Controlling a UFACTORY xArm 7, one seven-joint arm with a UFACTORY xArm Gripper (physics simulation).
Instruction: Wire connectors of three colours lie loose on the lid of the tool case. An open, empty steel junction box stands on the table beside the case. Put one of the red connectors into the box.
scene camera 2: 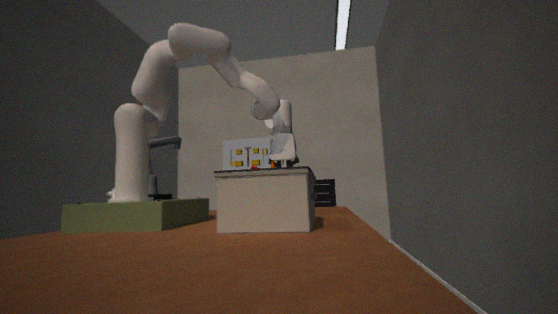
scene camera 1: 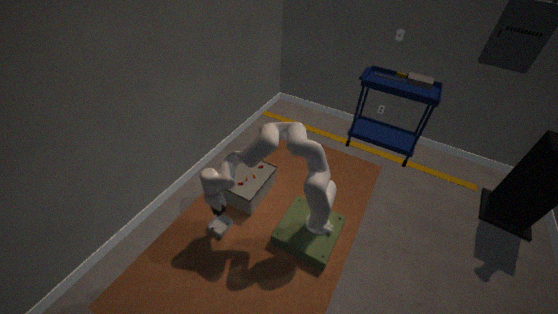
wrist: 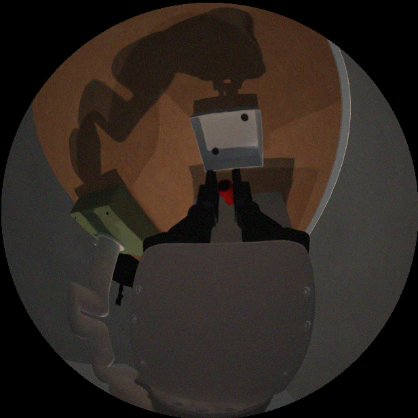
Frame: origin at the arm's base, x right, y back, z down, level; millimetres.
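Seen in the pictures: gripper, between the fingertips: (scene camera 1: 217,213); arm's base, origin of its link: (scene camera 2: 131,201) (scene camera 1: 317,223).
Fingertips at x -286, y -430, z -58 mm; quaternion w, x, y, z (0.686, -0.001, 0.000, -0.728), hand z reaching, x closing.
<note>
Pixels of each thing's top centre, then the offset from my fingertips to it. Level surfaces: height alone.
- open steel junction box, centre of its top: (scene camera 1: 219,223) dx +1, dy -9, dz +99 mm
- pale tool case, centre of its top: (scene camera 2: 273,172) (scene camera 1: 248,175) dx +292, dy -45, dz -6 mm
- further red connector, centre of its top: (scene camera 1: 260,165) dx +390, dy -30, dz -18 mm
- brown table top, height of its surface: dz +138 mm
My gripper (scene camera 1: 218,212) (scene camera 2: 287,163) (wrist: 224,181) is shut on a red connector (wrist: 226,193), which shows between the fingers in the wrist view. The fingers point down, above and close to the case-side edge of the open steel junction box (scene camera 1: 220,227) (wrist: 230,133). The exact height is hard to tell. In scene camera 2 the fingertips are partly hidden behind the pale tool case (scene camera 1: 239,202) (scene camera 2: 263,202) (wrist: 272,207). On its lid lie another red connector (scene camera 1: 240,183) (scene camera 2: 255,168), a further red connector (scene camera 1: 260,166), and orange connectors (scene camera 1: 254,176) (scene camera 2: 272,164).
The tool case stands right beside the box. The arm's green base block (scene camera 1: 292,227) (scene camera 2: 112,218) (wrist: 107,212) stands to one side on the brown table top (scene camera 1: 175,285) (scene camera 2: 240,270). A blue cart (scene camera 1: 400,90) is farther back. A wall runs along the table's other side.
</note>
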